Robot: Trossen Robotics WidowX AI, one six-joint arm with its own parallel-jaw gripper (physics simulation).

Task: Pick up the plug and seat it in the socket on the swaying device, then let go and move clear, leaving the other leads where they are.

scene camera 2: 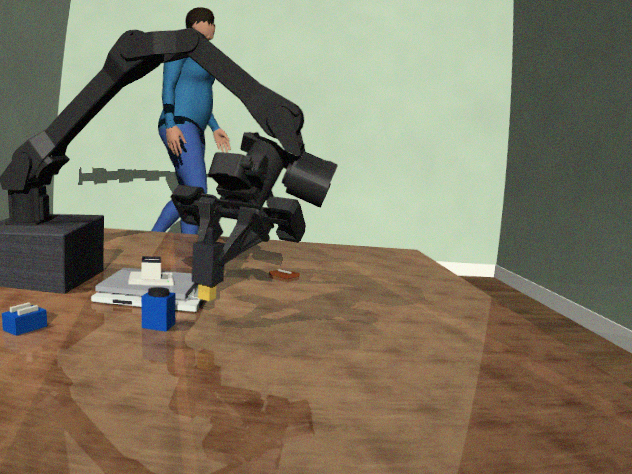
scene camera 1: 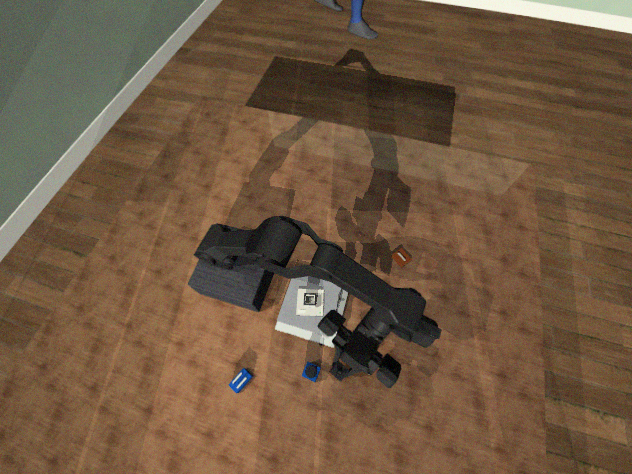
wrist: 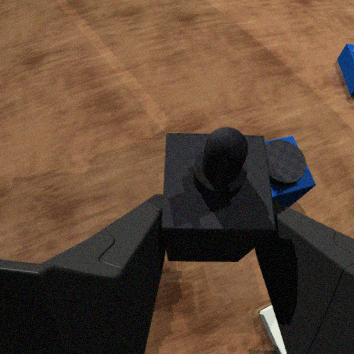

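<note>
My gripper (scene camera 2: 208, 243) (wrist: 209, 207) is shut on the plug, a black block (scene camera 2: 207, 264) (wrist: 215, 200) with a rounded stub on top and a yellow tip (scene camera 2: 206, 292) below. It is held roughly upright near the device's front right corner, apart from the socket. In scene camera 1 the arm hides the plug. The swaying device (scene camera 1: 292, 312) (scene camera 2: 111, 282) is a grey plate on a white base, and part of its white edge (wrist: 270, 320) shows in the wrist view. The white socket (scene camera 1: 310, 299) (scene camera 2: 151, 268) with a dark square opening stands on the plate.
A blue box with a round black top (scene camera 1: 311, 371) (scene camera 2: 158, 312) (wrist: 295, 190) stands in front of the device. A blue block with two white bars (scene camera 1: 240, 380) (scene camera 2: 24, 321) (wrist: 348, 70) lies farther left. An orange piece (scene camera 1: 401, 256) (scene camera 2: 283, 275) lies behind right. A person (scene camera 2: 188, 91) stands beyond.
</note>
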